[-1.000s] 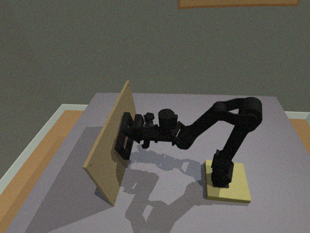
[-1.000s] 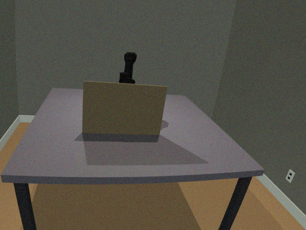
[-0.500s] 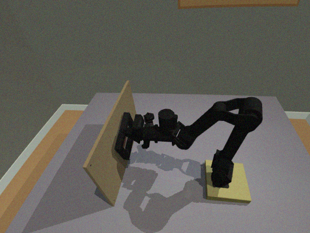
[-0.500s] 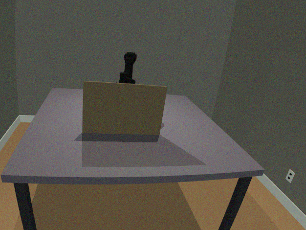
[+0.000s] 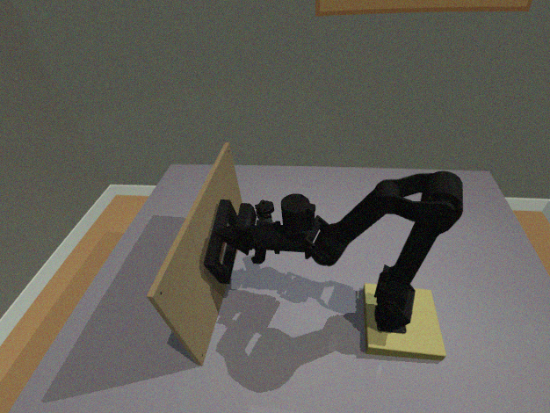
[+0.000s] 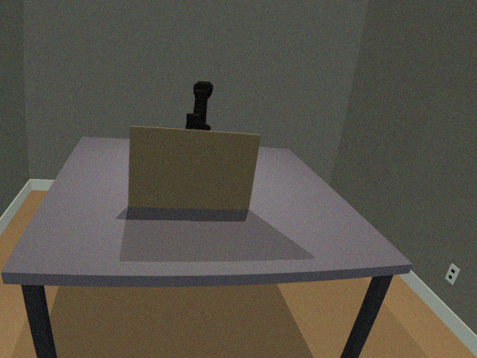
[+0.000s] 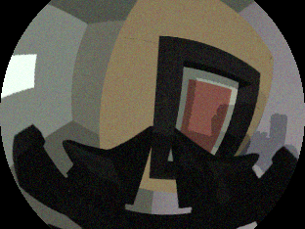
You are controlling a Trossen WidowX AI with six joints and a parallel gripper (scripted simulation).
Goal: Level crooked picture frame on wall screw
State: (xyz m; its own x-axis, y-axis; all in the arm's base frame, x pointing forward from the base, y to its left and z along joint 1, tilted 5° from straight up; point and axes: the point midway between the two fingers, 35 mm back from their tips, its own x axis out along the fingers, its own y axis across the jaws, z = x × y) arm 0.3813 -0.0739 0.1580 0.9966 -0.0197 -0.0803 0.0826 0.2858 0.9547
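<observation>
Right now the black picture frame is 2 cm to the right of my gripper tip and 5 cm below it. The rest, counted from my gripper tip: tan wall board: 2 cm ahead, 1 cm to the right, 6 cm below.
</observation>
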